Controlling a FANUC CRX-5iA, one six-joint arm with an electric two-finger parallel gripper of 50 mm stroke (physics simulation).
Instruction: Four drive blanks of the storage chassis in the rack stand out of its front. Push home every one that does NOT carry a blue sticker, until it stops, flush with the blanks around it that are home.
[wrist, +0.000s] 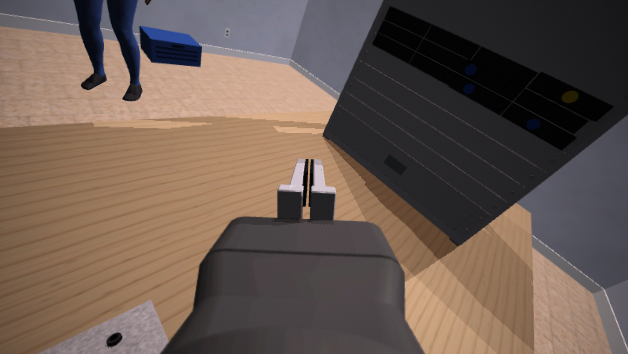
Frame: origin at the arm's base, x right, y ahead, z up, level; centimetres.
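Seen in the pictures: gripper, fingertip midpoint: (309, 173).
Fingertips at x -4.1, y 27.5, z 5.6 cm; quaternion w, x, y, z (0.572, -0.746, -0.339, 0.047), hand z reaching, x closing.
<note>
Offsets run from my fingertips to a thing's top centre. "pt": to the spot under its first point. Level surfaces: height alone.
The dark rack {pt dx +0.8, dy +48.0, dz -5.6 cm} (415, 130) stands tilted in view at the upper right. The storage chassis (450, 60) is a black band of drive blanks across its upper front. Blue round stickers (470, 69) (468, 88) (533, 124) show on three blanks, and a yellow round sticker {dx +17.9, dy +41.1, dz +14.4 cm} (570, 96) shows on a blank near the right end. The dark faces make it hard to tell which blanks stand out; stepped edges show near the lower middle sticker and at the right end. My gripper (309, 173) is shut and empty, over the wooden table, left of and apart from the rack.
The wooden table {dz -23.6 cm} (150, 200) runs up to the rack's foot. A grey speckled plate (75, 340) with a black hole shows at the lower left. Beyond the table, a person's legs (125, 40) and a blue box (175, 47) are at the upper left.
</note>
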